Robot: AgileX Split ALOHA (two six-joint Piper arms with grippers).
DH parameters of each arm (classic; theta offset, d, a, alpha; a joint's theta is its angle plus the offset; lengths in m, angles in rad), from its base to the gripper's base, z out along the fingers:
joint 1: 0 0.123 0 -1.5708
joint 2: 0.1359 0 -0.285 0
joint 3: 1.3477 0 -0.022 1.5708
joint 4: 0 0.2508 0 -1.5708
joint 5: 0 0 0.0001 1.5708
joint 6: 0 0.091 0 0
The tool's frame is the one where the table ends.
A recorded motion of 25 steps. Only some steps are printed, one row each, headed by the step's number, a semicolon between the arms.
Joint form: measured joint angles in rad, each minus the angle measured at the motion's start. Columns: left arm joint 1, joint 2, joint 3, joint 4, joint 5, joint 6; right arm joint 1, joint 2, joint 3, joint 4, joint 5, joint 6.
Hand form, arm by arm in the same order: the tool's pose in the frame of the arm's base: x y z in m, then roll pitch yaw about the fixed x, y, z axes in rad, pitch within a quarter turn. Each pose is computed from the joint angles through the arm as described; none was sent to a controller.
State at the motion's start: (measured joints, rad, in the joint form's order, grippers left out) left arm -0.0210 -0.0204 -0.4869 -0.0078 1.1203 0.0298; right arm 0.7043 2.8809 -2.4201 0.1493 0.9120 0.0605
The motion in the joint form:
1: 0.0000 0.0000 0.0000 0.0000 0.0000 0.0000; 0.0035 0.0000 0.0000 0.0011 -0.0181 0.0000
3: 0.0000 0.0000 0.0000 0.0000 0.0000 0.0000; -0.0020 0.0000 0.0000 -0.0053 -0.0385 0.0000
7: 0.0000 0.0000 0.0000 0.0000 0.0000 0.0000; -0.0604 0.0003 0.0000 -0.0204 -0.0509 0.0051
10: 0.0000 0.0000 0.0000 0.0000 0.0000 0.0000; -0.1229 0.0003 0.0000 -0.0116 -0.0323 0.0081
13: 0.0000 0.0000 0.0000 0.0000 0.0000 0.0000; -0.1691 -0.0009 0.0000 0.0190 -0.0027 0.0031
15: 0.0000 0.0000 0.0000 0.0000 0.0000 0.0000; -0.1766 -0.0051 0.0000 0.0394 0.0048 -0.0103
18: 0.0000 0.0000 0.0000 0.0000 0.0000 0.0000; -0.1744 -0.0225 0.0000 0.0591 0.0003 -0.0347
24: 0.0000 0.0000 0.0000 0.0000 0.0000 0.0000; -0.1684 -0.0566 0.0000 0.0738 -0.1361 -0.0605
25: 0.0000 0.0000 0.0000 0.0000 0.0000 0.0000; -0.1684 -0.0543 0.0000 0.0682 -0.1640 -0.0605
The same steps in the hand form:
1: -0.0090 -0.0005 0.2688 3.1031 1.0446 3.0680; 0.4123 0.3668 0.0013 2.9773 0.2870 -2.5945
3: -0.0090 -0.0005 0.2688 3.1031 1.0446 3.0680; 0.4160 0.3651 0.0018 2.9812 0.3081 -2.5993
7: -0.0090 -0.0005 0.2688 3.1031 1.0446 3.0680; 0.4381 0.3399 0.0018 2.9928 0.3215 -2.6549
10: -0.0090 -0.0005 0.2688 3.1031 1.0446 3.0680; 0.4567 0.3117 0.0014 2.9855 0.3013 -2.7234
13: -0.0090 -0.0005 0.2688 3.1031 1.0446 3.0680; 0.4674 0.2911 0.0016 2.9609 0.2695 -2.7788
15: -0.0090 -0.0005 0.2688 3.1031 1.0446 3.0680; 0.4688 0.2889 0.0039 2.9451 0.2655 -2.7839
18: -0.0090 -0.0005 0.2688 3.1031 1.0446 3.0680; 0.4696 0.2923 0.0139 2.9296 0.2890 -2.7707
24: -0.0090 -0.0005 0.2688 3.1031 1.0446 3.0680; 0.4809 0.3020 0.0378 2.9049 0.4591 -2.7828
25: -0.0090 -0.0005 0.2688 3.1031 1.0446 3.0680; 0.4830 0.3024 0.0376 2.9079 0.4849 -2.7854

